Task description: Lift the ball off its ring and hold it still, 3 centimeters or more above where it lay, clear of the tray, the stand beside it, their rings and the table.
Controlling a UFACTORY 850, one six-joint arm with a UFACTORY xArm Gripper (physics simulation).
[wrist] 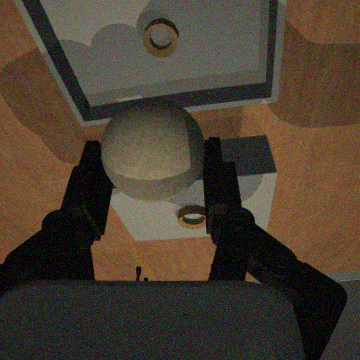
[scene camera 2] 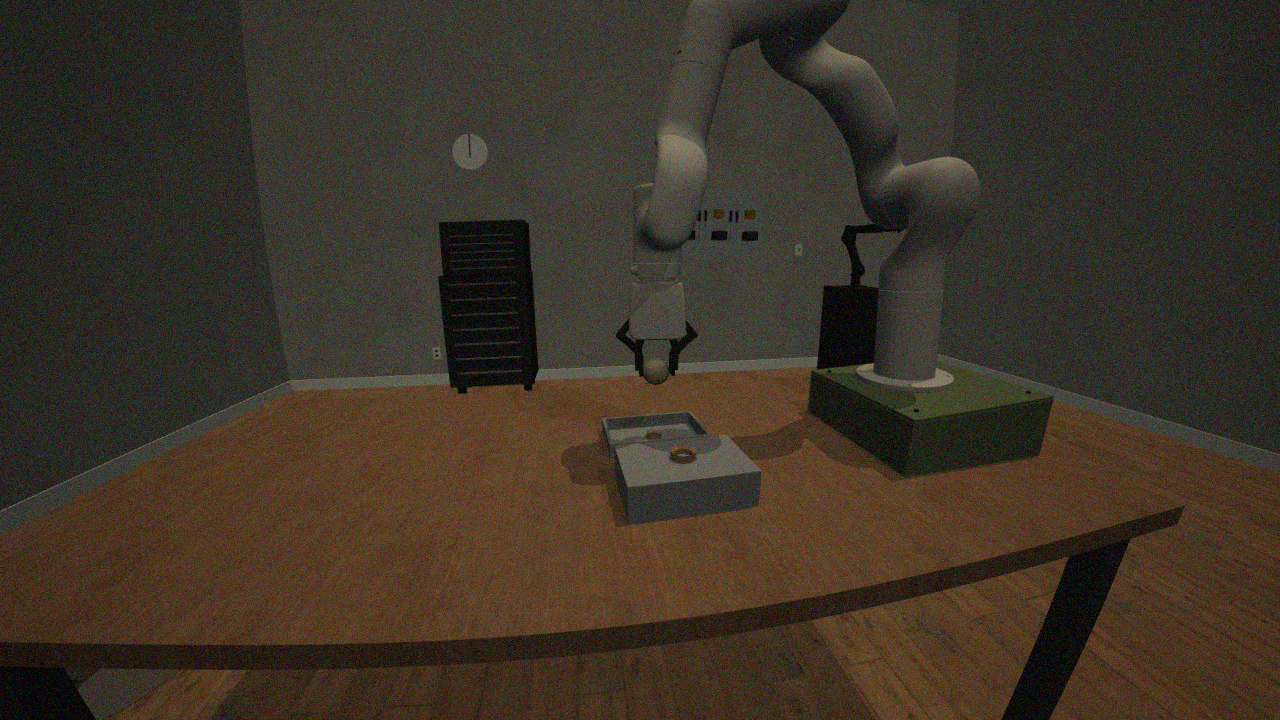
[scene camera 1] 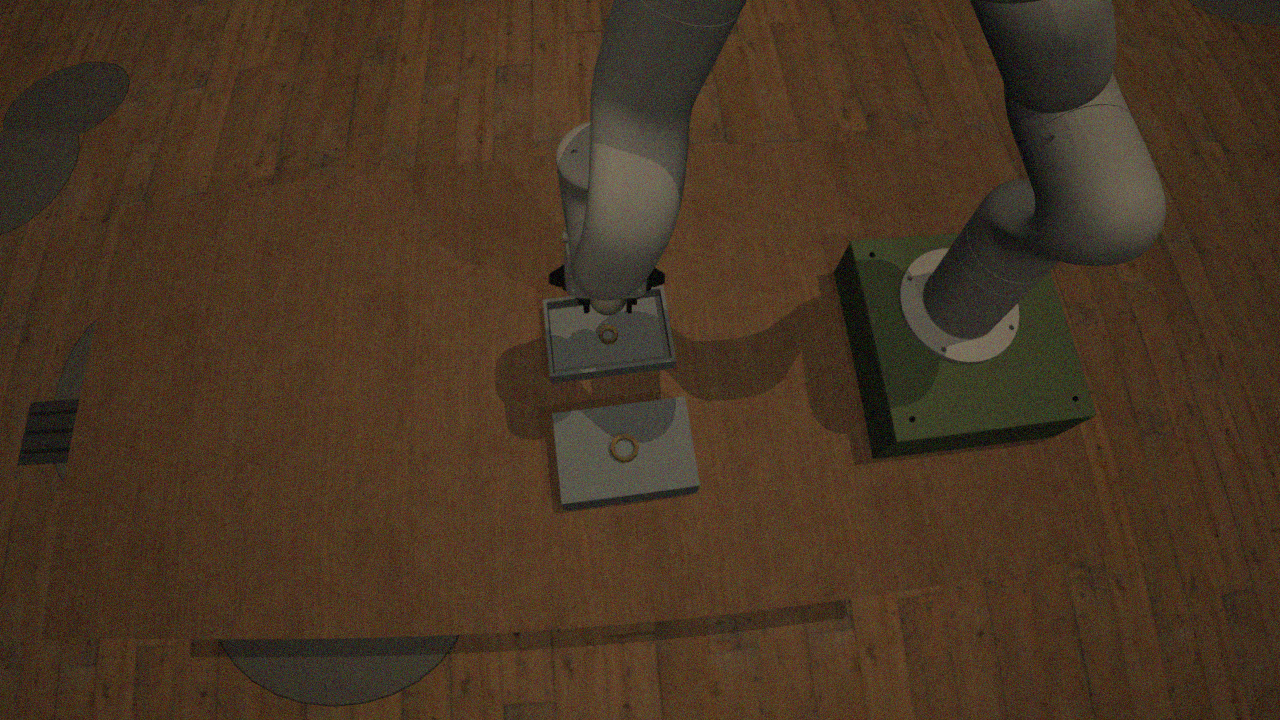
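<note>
The pale beige ball (scene camera 1: pixel 608 306) (scene camera 2: pixel 655 371) (wrist: pixel 152 150) is between the fingers of my gripper (scene camera 1: pixel 609 306) (scene camera 2: pixel 656 368) (wrist: pixel 155 157), which is shut on it. In the scene camera 2 view, ball and fingertips hang in the air well above the grey walled tray (scene camera 1: pixel 547 344) (scene camera 2: pixel 605 435) (wrist: pixel 276 60). The tray's small tan ring (scene camera 1: pixel 607 334) (scene camera 2: pixel 654 435) (wrist: pixel 161 49) lies bare on its floor. The grey block stand (scene camera 1: pixel 581 474) (scene camera 2: pixel 689 495) (wrist: pixel 150 225) is beside the tray, with a second tan ring (scene camera 1: pixel 623 436) (scene camera 2: pixel 682 459) (wrist: pixel 192 224) on top. The ball touches neither ring.
The green base block (scene camera 1: pixel 984 402) (scene camera 2: pixel 975 438) carries the arm on the right of the wooden table (scene camera 1: pixel 358 402) (scene camera 2: pixel 402 537). A dark drawer cabinet (scene camera 2: pixel 487 304) stands behind the table. The tray and stand are separated by a narrow gap.
</note>
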